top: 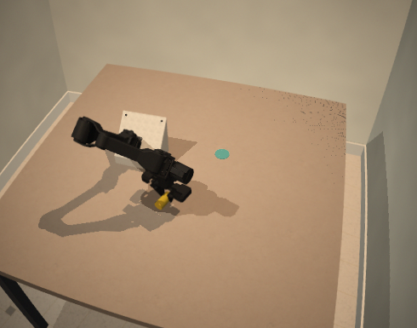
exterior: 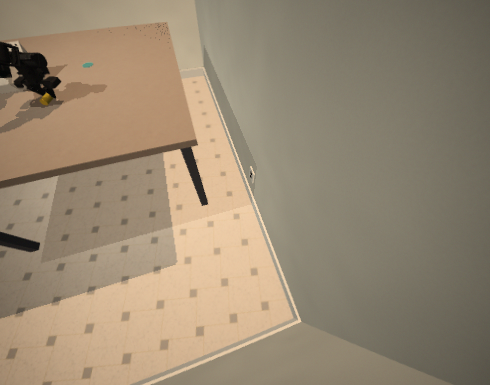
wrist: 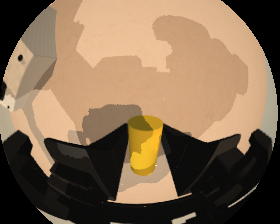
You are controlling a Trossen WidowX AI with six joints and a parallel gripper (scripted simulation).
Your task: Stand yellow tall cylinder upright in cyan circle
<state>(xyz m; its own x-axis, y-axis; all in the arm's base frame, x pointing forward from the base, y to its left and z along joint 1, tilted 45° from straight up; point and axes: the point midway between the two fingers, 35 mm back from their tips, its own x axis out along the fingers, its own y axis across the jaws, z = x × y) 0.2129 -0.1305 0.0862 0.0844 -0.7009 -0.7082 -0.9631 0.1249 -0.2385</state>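
The cyan circle lies 300 mm to the left of my hand, 120 mm ahead of it and 40 mm below it. Round my hand: yellow tall cylinder 20 mm to the right, 20 mm below, 10 mm behind.
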